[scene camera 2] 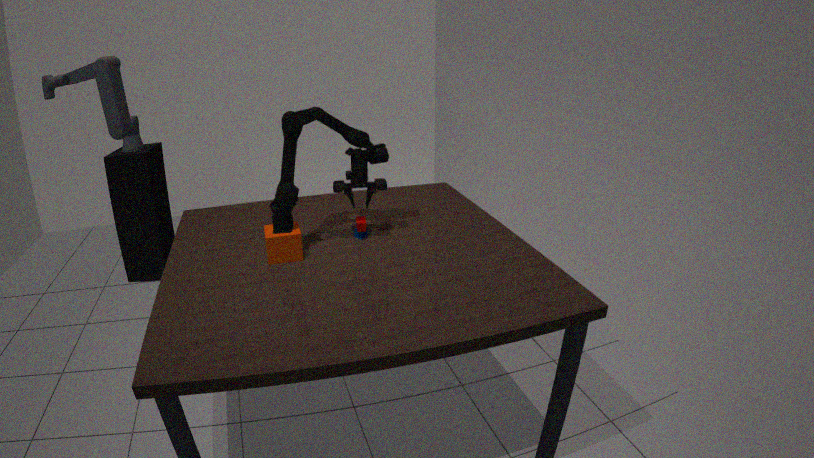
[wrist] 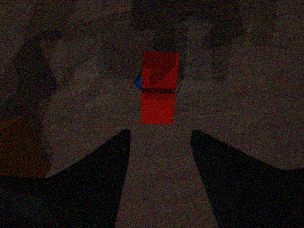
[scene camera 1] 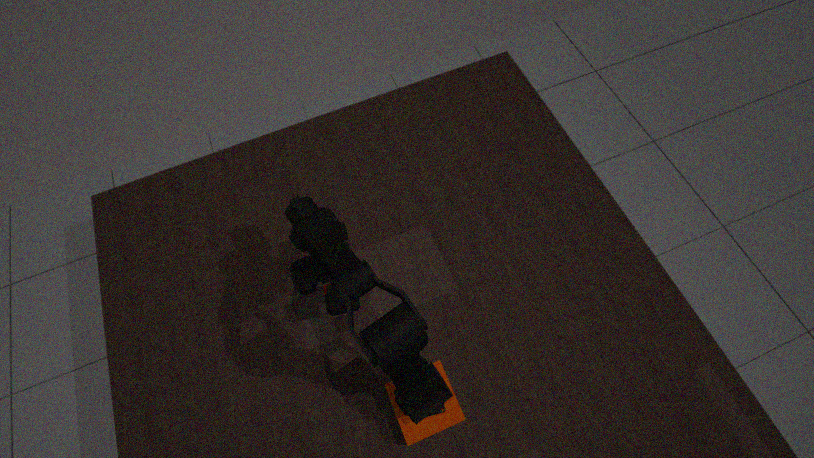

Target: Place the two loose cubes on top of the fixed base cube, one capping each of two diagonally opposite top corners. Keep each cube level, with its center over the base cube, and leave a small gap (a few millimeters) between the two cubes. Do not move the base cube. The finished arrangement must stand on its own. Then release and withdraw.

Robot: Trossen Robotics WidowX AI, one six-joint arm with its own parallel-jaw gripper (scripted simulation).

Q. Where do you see a red cube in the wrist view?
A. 156, 105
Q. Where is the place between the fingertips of the gripper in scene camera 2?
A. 360, 208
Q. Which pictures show the gripper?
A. Scene camera 2, the wrist view and scene camera 1: all of them.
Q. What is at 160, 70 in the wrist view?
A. A red cube.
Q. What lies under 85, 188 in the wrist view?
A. The gripper.
